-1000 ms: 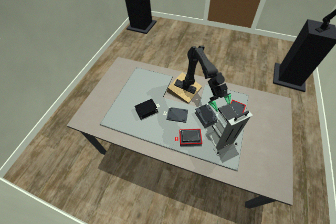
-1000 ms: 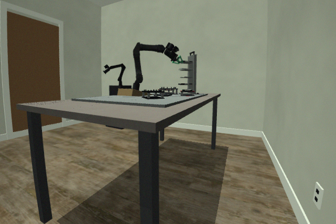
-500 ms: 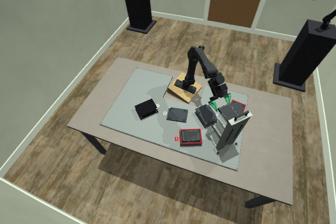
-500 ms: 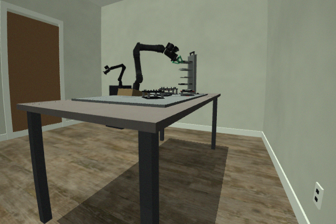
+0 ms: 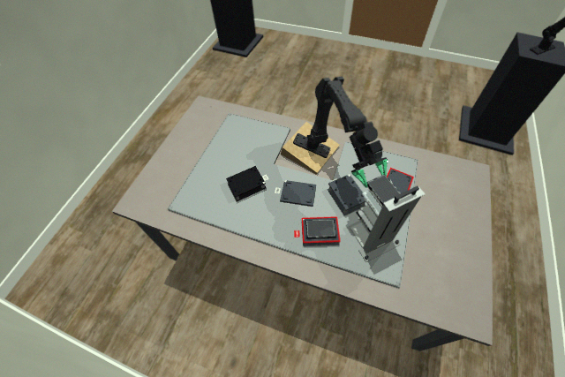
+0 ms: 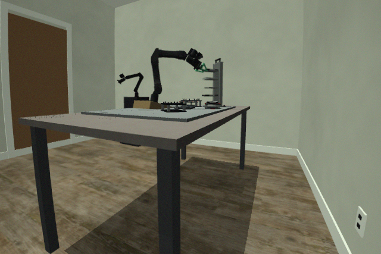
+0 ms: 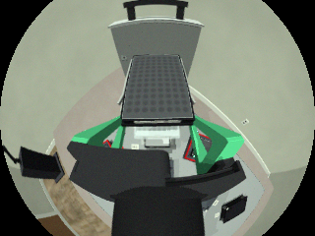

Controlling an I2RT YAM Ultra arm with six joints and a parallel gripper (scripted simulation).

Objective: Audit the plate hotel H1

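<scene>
My hand is 7 cm above the pale plate labelled G51, 4 cm to the right of it and 4 cm short of it.
</scene>
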